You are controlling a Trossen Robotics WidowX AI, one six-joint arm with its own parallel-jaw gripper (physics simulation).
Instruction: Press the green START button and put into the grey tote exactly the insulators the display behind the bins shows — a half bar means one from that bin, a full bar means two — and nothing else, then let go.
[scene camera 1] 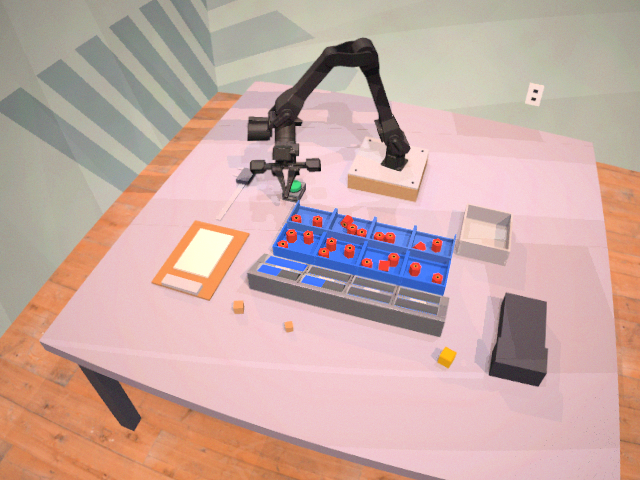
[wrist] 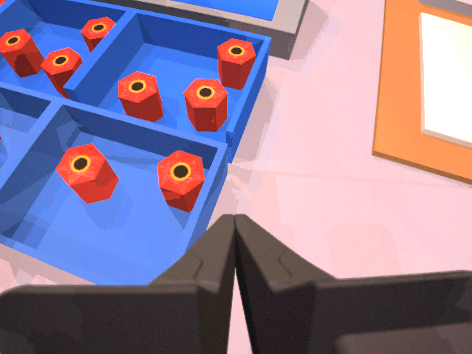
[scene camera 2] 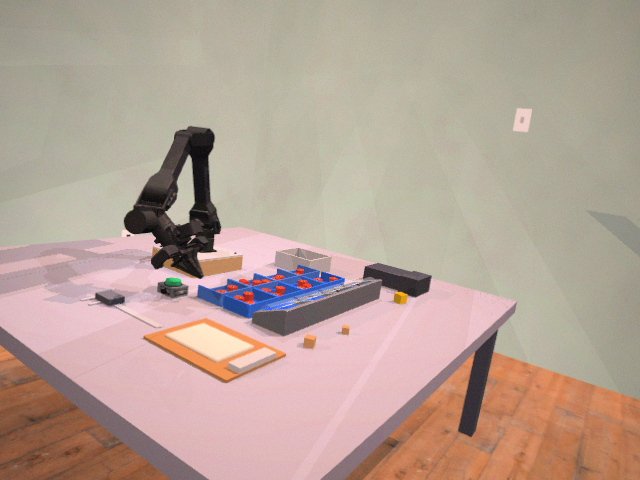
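Gripper (scene camera 2: 202, 277) (scene camera 1: 286, 197) (wrist: 233, 225) shut, holding nothing. Grey tote (scene camera 1: 486, 233) (scene camera 2: 288, 259). Dark box (scene camera 1: 519, 355) (scene camera 2: 414, 283). Grey display (scene camera 1: 389, 314).
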